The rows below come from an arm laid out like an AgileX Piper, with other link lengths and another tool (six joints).
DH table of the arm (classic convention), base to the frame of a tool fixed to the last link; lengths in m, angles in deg. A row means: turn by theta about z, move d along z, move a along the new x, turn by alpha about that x. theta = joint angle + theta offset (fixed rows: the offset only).
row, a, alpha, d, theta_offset
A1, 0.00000, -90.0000, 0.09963, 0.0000
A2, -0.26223, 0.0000, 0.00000, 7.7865
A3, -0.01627, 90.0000, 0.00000, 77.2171
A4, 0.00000, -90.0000, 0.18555, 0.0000
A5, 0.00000, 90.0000, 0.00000, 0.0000
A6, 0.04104, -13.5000, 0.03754, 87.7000
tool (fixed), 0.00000, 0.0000, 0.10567, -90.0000
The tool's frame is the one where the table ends.
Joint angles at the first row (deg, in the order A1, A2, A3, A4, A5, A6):
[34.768 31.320 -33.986 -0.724 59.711 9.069]
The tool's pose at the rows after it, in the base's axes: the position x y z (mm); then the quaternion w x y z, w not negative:
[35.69, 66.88, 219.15, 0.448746, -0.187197, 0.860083, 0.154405]
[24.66, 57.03, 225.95, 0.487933, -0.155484, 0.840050, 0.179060]
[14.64, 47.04, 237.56, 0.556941, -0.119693, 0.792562, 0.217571]
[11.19, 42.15, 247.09, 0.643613, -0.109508, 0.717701, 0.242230]
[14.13, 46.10, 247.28, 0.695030, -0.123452, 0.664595, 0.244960]
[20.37, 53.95, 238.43, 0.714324, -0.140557, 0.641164, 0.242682]
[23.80, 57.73, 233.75, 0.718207, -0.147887, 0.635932, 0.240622]
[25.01, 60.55, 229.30, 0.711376, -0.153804, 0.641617, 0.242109]
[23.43, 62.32, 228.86, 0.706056, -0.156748, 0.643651, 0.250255]
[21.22, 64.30, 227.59, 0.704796, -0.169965, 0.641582, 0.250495]
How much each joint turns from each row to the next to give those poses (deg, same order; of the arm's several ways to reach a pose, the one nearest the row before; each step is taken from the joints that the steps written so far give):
[-0.007 -8.356 -0.001 -0.213 3.044 2.730]
[0.006 -6.930 0.002 -0.052 0.848 3.035]
[0.003 -8.269 0.921 -0.459 -3.600 3.001]
[-0.001 -6.602 3.998 -1.824 -10.737 -0.234]
[-0.003 -1.957 5.261 -1.123 -11.183 -2.484]
[0.003 0.547 5.578 -0.005 -9.069 -2.396]
[-0.004 0.895 2.327 0.010 -3.737 -0.896]
[0.003 0.695 0.969 1.415 -0.650 -1.390]
[0.001 0.126 -0.001 2.506 0.239 -1.866]
[-0.001 0.000 0.001 2.215 0.225 -3.210]

